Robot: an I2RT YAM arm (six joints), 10 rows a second.
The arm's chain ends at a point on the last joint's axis. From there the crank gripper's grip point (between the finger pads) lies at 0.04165 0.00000 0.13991 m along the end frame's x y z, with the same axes.
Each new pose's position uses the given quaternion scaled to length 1; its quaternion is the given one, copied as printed.
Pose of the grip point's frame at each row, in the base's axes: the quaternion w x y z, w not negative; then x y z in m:
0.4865 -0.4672 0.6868 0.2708 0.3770 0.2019 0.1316
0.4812 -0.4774 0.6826 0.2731 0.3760 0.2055 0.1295
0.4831 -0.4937 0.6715 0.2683 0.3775 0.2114 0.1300
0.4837 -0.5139 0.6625 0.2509 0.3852 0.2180 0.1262
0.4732 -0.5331 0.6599 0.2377 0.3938 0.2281 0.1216
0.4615 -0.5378 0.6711 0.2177 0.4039 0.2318 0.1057
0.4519 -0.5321 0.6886 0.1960 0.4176 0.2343 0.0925
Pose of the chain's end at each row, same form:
0.4865 -0.4672 0.6868 0.2708 0.3227 0.1020 0.2231
0.4812 -0.4774 0.6826 0.2731 0.3239 0.1053 0.2220
0.4831 -0.4937 0.6715 0.2683 0.3257 0.1111 0.2225
0.4837 -0.5139 0.6625 0.2509 0.3318 0.1202 0.2205
0.4732 -0.5331 0.6599 0.2377 0.3412 0.1336 0.2196
0.4615 -0.5378 0.6711 0.2177 0.3498 0.1432 0.2083
0.4519 -0.5321 0.6886 0.1960 0.3608 0.1524 0.1991

